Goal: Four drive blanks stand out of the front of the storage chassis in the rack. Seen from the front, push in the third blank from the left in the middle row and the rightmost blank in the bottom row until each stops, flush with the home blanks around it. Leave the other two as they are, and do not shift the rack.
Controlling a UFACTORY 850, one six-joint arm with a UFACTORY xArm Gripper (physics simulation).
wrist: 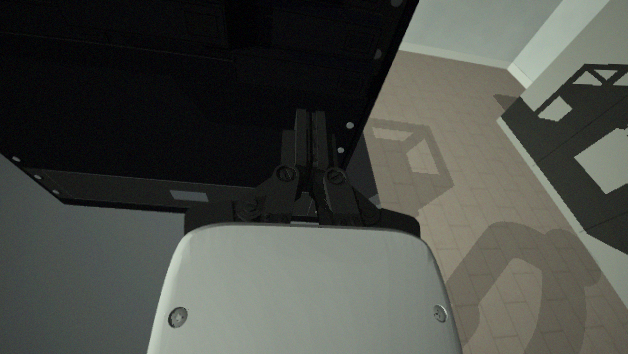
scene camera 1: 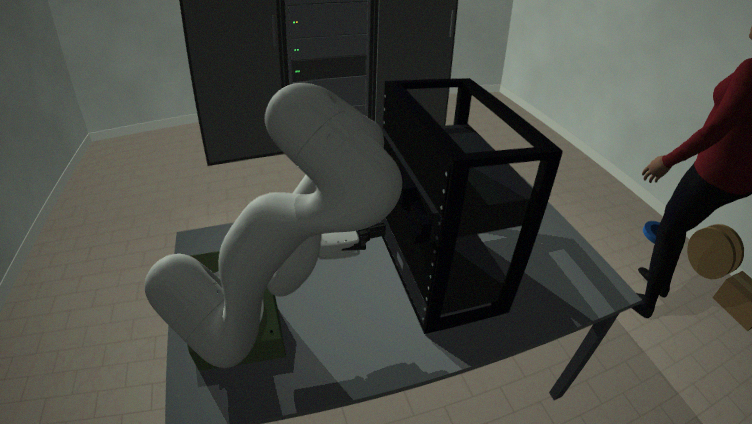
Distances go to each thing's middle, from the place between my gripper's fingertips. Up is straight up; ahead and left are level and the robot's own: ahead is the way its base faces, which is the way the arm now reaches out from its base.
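Labels:
Relative to the black rack (scene camera 1: 455, 186), my gripper is 16 cm to the right of it, 7 cm above it and 24 cm short of it.

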